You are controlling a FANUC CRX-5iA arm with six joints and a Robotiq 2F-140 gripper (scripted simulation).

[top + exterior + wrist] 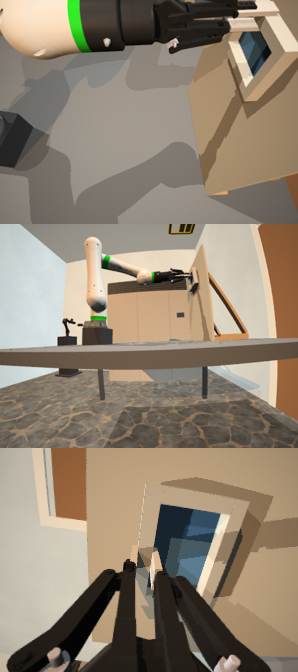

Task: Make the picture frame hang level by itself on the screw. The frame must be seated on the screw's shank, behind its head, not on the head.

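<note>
Right now my hand is 40 mm short of the picture frame and 50 mm above it. The rest, counted from my hand: tan wall board 50 mm ahead, 220 mm below.
</note>
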